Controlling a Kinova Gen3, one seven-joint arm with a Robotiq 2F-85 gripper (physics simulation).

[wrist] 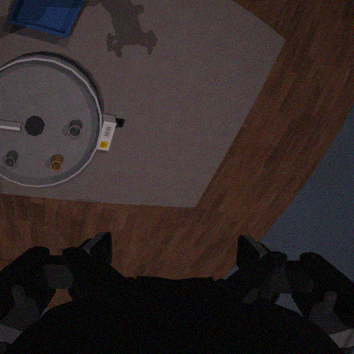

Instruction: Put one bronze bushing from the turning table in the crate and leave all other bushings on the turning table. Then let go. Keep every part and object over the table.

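Frame: origin at the arm's base, x right, y ahead, z up, level; centimetres.
Seen in the pictures: gripper, fingertip midpoint: [174,248].
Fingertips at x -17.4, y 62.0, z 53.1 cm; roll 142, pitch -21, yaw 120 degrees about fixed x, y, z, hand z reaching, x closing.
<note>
Pixels of each thing's top centre, then the offset from my fingertips to it. "pt": a spot on its surface instead. Level surfaces: height alone.
- round grey turning table, top centre: [33,126] dx +23.6, dy -13.5, dz -56.1 cm
- blue crate, top centre: [46,3] dx -10.9, dy -22.5, dz -57.2 cm
- pale bar, surface spot: [10,126] pt dx +24.2, dy -20.7, dz -53.6 cm
- white labelled box, surface spot: [106,133] pt dx +19.7, dy +9.5, dz -56.4 cm
- grey mat, surface height: dz -62.2 cm
The round grey turning table [45,90] is at the left of the wrist view, cut off by the left edge. A bronze bushing [56,162] stands on its lower part, near the rim. A grey bushing [75,128] stands on its right part, and another grey bushing [10,159] stands at the lower left. The blue crate [47,17] shows partly at the top left, above the turning table. My gripper [174,248] is open and empty, at the bottom of the view, to the right of and apart from the turning table.
A pale bar [10,126] reaches over the turning table towards its dark hub [35,125]. A white labelled box [106,133] with a black knob sits at the turning table's right rim. A grey mat [175,125] lies on the wooden table [260,150]. Blue floor [325,200] shows beyond the table's edge.
</note>
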